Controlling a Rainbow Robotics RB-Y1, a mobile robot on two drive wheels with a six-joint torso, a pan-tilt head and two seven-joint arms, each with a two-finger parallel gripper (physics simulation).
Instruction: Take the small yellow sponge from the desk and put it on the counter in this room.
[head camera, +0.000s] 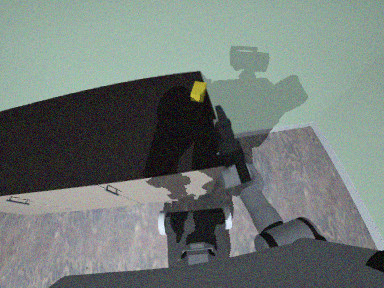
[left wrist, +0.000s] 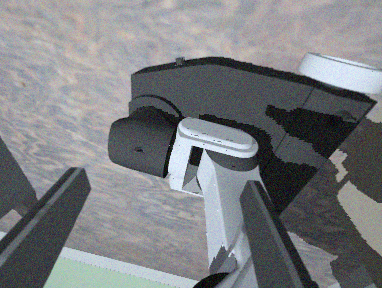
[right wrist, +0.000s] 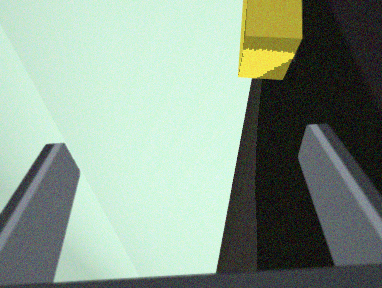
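Pixels of known places: left gripper, fingertip midpoint: (left wrist: 168, 183); right gripper, fingertip midpoint: (head camera: 216, 113) (right wrist: 186, 149); robot's base, link origin: (head camera: 195, 220).
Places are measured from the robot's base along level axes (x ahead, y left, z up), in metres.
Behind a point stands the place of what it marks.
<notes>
The small yellow sponge (head camera: 198, 91) {x 0.542, y -0.066, z 0.957 m} (right wrist: 270, 35) {x 0.512, y -0.086, z 0.937 m} stands on the dark desk (head camera: 75, 140) {x 0.348, y 0.545, z 0.912 m} (right wrist: 285, 210) {x 0.400, y 0.000, z 0.912 m}, near its far right corner in the head view. In the right wrist view the sponge is at the top, right of centre, beyond the fingertips. My right gripper (head camera: 220, 111) {x 0.370, y -0.121, z 0.985 m} (right wrist: 186, 149) {x 0.370, y -0.121, z 0.985 m} is open and empty, at the desk's right edge and apart from the sponge. My left gripper (left wrist: 168, 183) {x -0.328, y 0.227, z 0.586 m} is open, with the floor and robot base behind its fingers; it does not show in the head view. I cannot identify the counter in these views.
The desk's pale front (head camera: 75, 200) {x 0.129, y 0.765, z 0.553 m} has dark handles and faces the robot base (head camera: 197, 235) {x -0.116, y -0.009, z 0.169 m} (left wrist: 240, 90) {x -0.242, y 0.177, z 0.170 m}. A green wall (head camera: 125, 35) {x 0.766, y 0.267, z 1.166 m} stands behind and to the right. Patterned floor (head camera: 300, 185) {x 0.189, y -1.129, z 0.002 m} (left wrist: 60, 65) {x -0.933, y 0.055, z 0.001 m} lies around the base. My right arm reaches up beside the desk's right side.
</notes>
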